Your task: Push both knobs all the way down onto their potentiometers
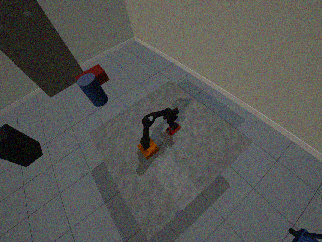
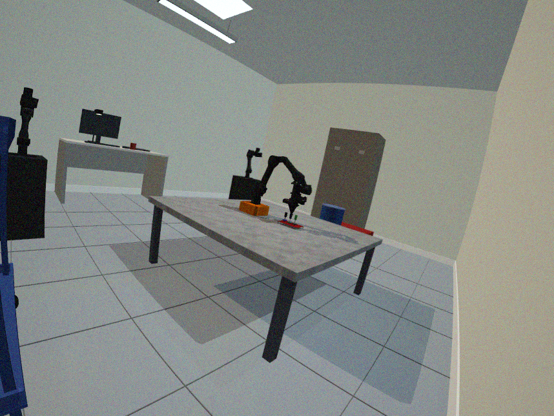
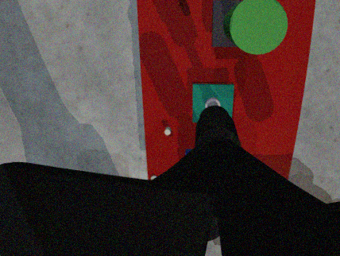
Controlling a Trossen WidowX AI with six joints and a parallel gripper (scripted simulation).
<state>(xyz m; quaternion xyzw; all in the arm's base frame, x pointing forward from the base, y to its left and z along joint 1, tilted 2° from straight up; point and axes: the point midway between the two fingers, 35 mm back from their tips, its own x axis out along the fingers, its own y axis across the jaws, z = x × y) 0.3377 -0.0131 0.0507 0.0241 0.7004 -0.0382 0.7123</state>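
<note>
The green knob lies 50 mm ahead of my gripper tip, 10 mm to the right of it and 10 mm below it. Also, from my gripper tip: black knob (10 mm below).
</note>
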